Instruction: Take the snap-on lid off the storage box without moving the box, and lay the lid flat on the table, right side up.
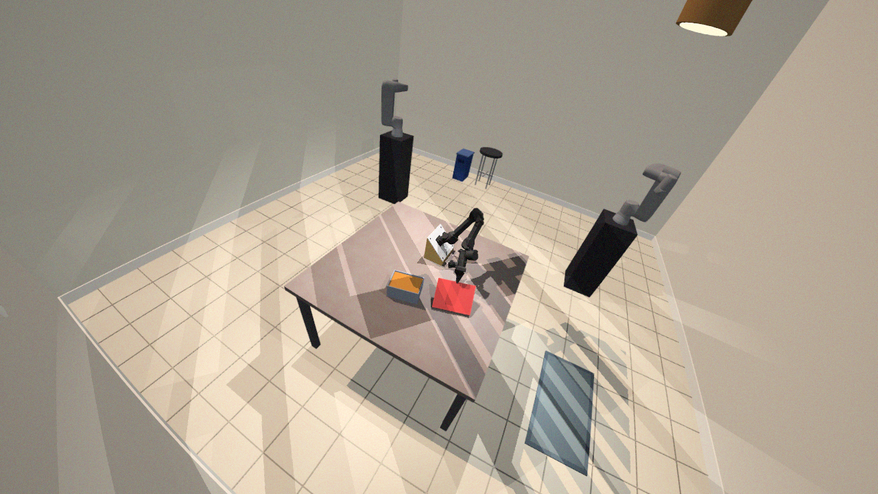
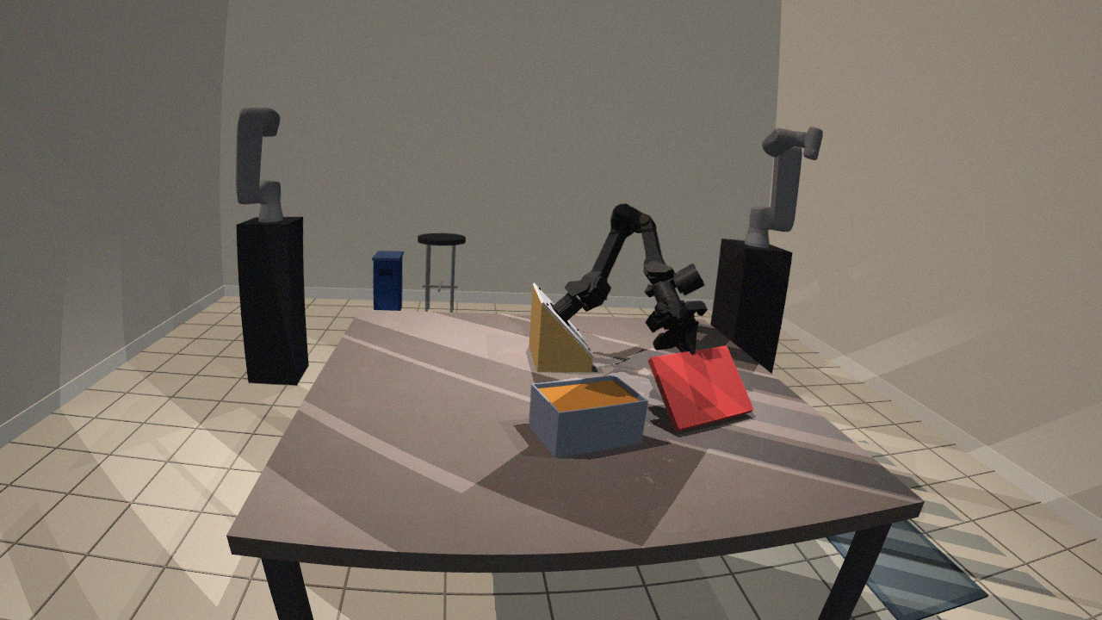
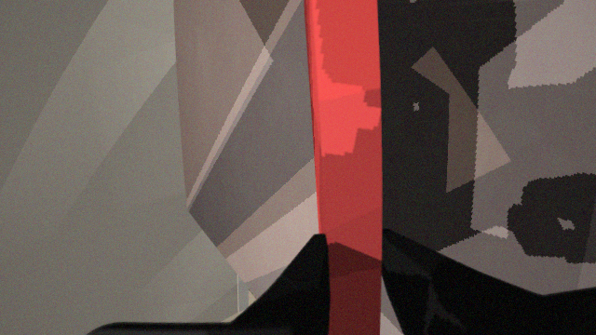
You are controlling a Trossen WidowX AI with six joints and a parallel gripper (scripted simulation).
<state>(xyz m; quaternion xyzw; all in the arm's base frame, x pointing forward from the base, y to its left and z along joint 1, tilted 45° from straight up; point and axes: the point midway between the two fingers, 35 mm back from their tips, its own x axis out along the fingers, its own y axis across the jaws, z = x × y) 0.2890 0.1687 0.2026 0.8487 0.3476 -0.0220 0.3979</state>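
My gripper tip is now 60 mm short of the snap-on lid, 20 mm to the right of it and 50 mm above it. Round my gripper tip: storage box 140 mm ahead, 290 mm to the right, 80 mm below.
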